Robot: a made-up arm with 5 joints.
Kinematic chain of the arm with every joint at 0, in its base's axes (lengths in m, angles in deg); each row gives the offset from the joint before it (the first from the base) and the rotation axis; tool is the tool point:
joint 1: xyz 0 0 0.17 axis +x
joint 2: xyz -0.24 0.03 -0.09 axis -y
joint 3: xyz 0 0.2 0.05 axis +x
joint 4: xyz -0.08 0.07 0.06 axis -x
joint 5: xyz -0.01 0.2 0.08 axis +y
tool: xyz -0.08 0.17 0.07
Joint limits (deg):
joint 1: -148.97..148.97
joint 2: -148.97..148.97
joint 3: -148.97..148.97
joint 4: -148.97..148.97
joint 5: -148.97..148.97
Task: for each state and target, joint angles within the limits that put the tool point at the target. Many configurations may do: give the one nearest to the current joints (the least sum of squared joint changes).
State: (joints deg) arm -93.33 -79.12 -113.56 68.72 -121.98
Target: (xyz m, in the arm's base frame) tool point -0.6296 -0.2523 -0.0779
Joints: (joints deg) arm -106.87 -58.81 -76.55 9.94 -106.89
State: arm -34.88 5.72 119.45 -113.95 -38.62
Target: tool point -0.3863 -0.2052 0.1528
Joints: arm -26.12 -0.05 91.47 -111.39 -99.21
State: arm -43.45 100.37 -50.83 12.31 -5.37
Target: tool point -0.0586 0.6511 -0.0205
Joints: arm 7.52 90.08 -27.94 31.19 -13.71
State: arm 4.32 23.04 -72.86 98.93 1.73
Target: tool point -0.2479 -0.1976 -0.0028
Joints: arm -24.64 48.89 -83.67 111.51 33.65
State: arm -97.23 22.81 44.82 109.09 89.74
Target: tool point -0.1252 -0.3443 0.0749
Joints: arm -102.48 28.38 18.14 145.76 100.80
